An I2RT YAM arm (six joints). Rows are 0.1 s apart.
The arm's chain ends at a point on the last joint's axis. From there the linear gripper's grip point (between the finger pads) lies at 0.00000 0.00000 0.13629 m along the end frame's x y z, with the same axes.
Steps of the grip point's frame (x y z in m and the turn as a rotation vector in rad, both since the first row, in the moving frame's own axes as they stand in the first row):
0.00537, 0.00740, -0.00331, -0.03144, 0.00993, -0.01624
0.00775, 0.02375, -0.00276, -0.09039, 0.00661, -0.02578
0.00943, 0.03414, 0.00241, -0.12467, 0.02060, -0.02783
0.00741, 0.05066, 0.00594, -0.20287, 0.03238, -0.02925
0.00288, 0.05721, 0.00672, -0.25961, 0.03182, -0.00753
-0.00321, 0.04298, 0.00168, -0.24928, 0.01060, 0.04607
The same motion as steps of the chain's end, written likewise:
0.00398, 0.00313, -0.00324, -0.03144, 0.00993, -0.01624
0.00669, 0.01146, -0.00220, -0.09039, 0.00661, -0.02578
0.00639, 0.01724, 0.00350, -0.12467, 0.02060, -0.02783
0.00263, 0.02327, 0.00881, -0.20287, 0.03238, -0.02925
-0.00154, 0.02225, 0.01136, -0.25961, 0.03182, -0.00753
-0.00386, 0.00934, 0.00590, -0.24928, 0.01060, 0.04607

